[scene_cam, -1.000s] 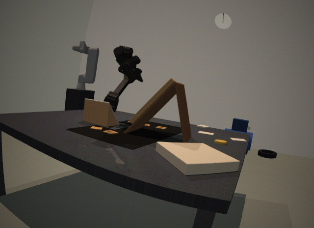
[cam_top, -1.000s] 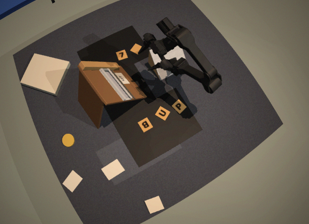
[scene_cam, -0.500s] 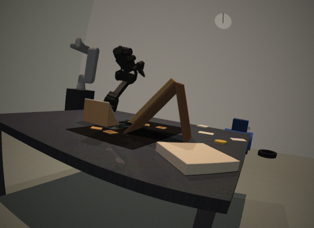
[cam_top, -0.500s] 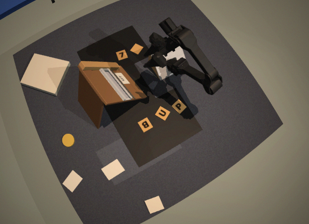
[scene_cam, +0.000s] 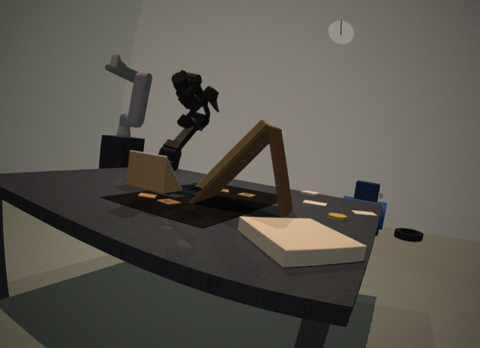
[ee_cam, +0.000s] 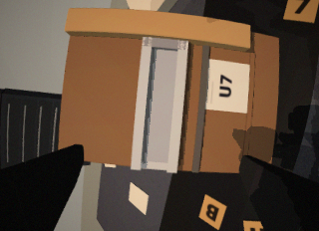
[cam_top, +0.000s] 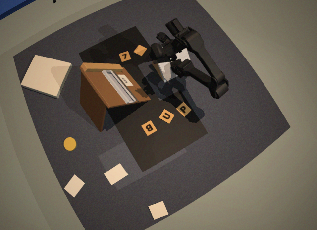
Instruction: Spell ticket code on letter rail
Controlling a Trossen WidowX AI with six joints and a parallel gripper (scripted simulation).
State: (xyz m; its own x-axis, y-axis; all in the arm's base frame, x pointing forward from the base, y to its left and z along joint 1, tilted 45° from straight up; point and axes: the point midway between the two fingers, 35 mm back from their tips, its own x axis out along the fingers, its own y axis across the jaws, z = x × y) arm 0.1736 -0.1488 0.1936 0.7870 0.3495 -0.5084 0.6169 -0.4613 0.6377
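The letter tile lies 20 mm ahead of my gripper tip, 230 mm to the right of it and 270 mm below it. Round my gripper tip: white ticket: 100 mm ahead, 60 mm to the right, 200 mm below; dark mat: 10 mm ahead, 20 mm to the right, 270 mm below; yellow disc: 500 mm ahead, 90 mm to the left, 270 mm below.
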